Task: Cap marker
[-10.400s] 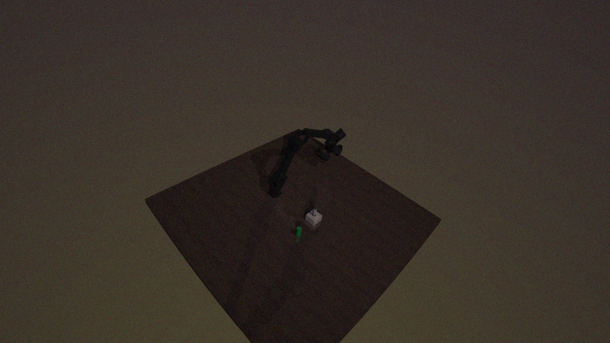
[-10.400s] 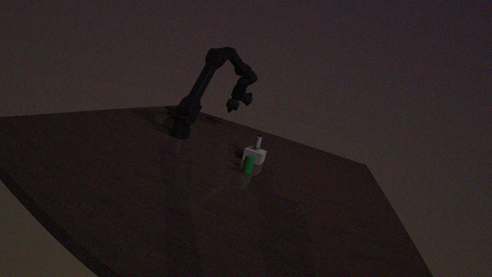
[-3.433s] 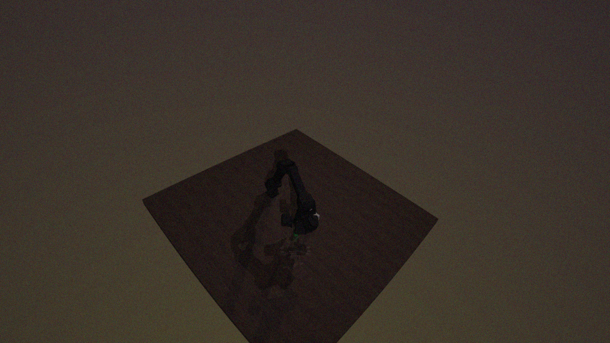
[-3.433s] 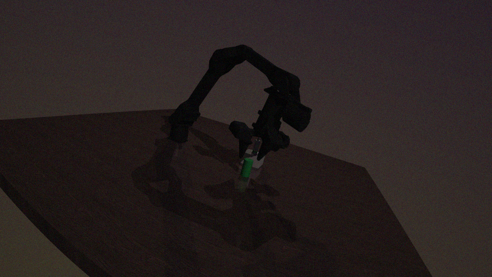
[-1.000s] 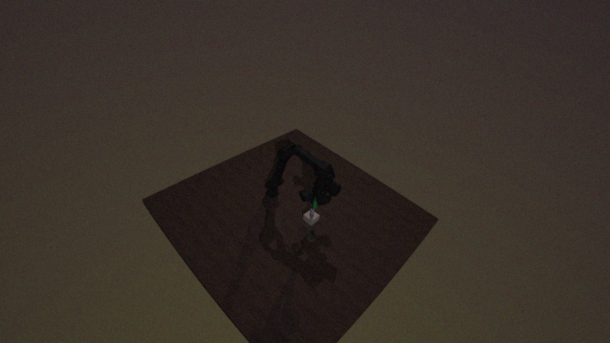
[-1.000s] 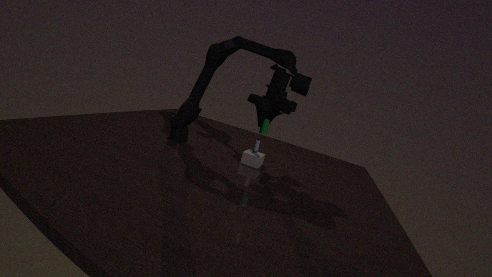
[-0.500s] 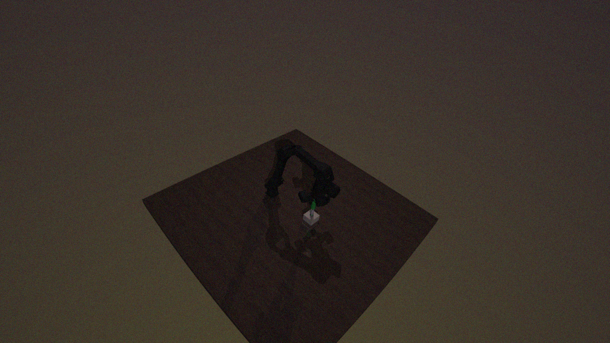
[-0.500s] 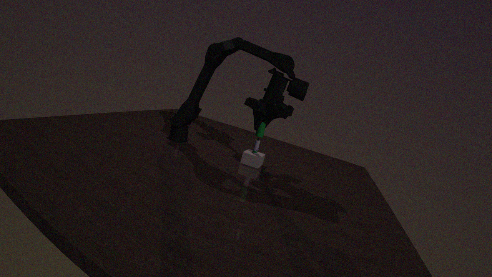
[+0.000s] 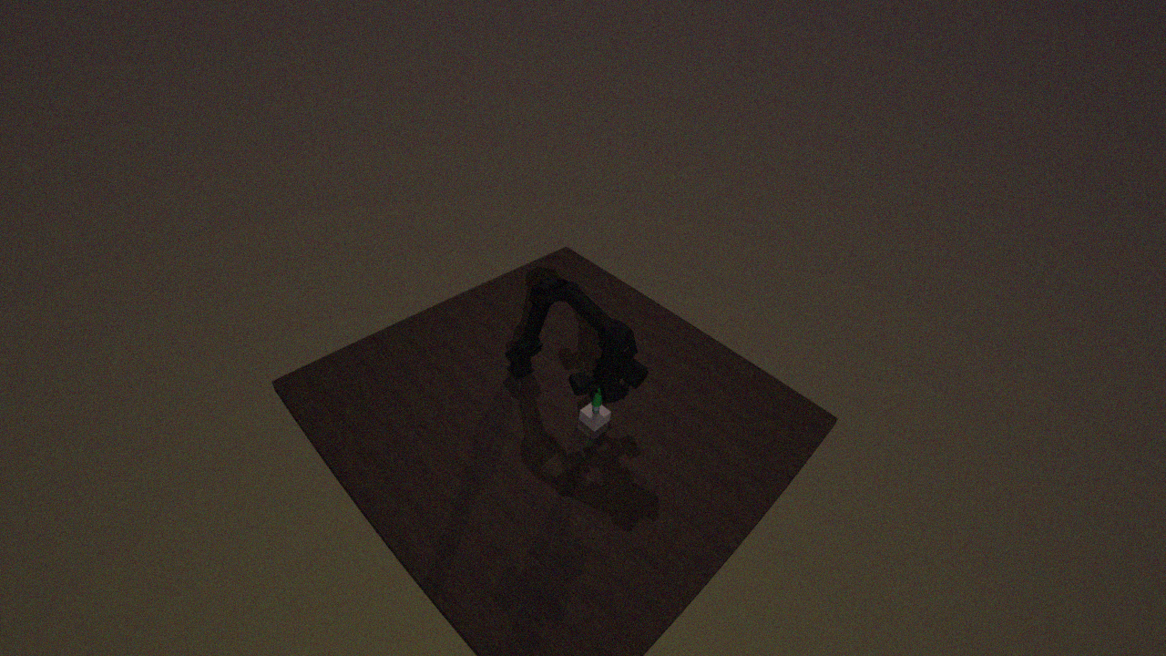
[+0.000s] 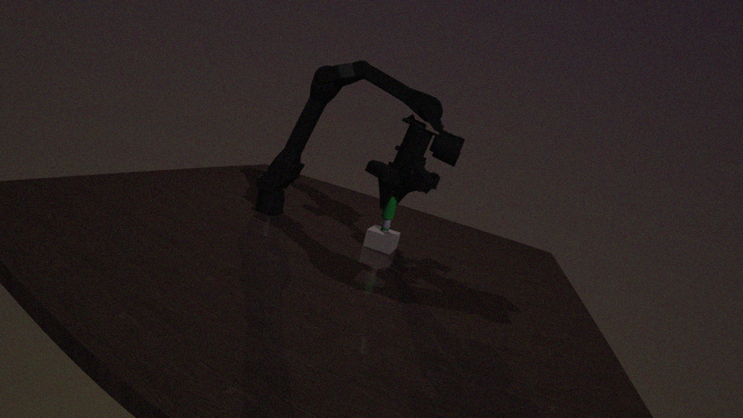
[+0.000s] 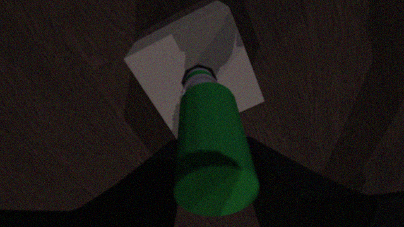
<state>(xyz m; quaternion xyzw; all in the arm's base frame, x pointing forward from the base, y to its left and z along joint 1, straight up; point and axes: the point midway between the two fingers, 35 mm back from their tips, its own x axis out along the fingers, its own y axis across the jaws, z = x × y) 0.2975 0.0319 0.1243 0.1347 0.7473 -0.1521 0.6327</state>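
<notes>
My gripper tip is 10 mm short of the green cap and 10 mm below it. The rest, counted from my gripper tip: white holder block (10 mm ahead, 70 mm below).
</notes>
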